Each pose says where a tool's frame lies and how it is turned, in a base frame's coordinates. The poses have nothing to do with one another.
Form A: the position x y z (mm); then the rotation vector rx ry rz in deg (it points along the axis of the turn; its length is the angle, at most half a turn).
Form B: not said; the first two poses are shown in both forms.
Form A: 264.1 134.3 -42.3 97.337 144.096 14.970
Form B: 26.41 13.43 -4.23 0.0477 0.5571 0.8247 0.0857
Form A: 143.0 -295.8 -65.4 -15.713 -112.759 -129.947
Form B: 14.30 -29.58 -6.54 0.0631 -0.0908 -0.6514 -0.7507
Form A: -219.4 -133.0 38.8 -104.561 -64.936 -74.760
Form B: -21.94 -13.30 3.88 0.3089 -0.6906 -0.4289 -0.4937
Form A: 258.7 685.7 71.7 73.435 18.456 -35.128
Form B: 25.87 68.57 7.17 0.7462 0.5857 0.1472 -0.2802
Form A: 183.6 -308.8 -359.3 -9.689 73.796 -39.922
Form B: 18.36 -30.88 -35.93 0.7405 -0.0771 0.5872 -0.3177
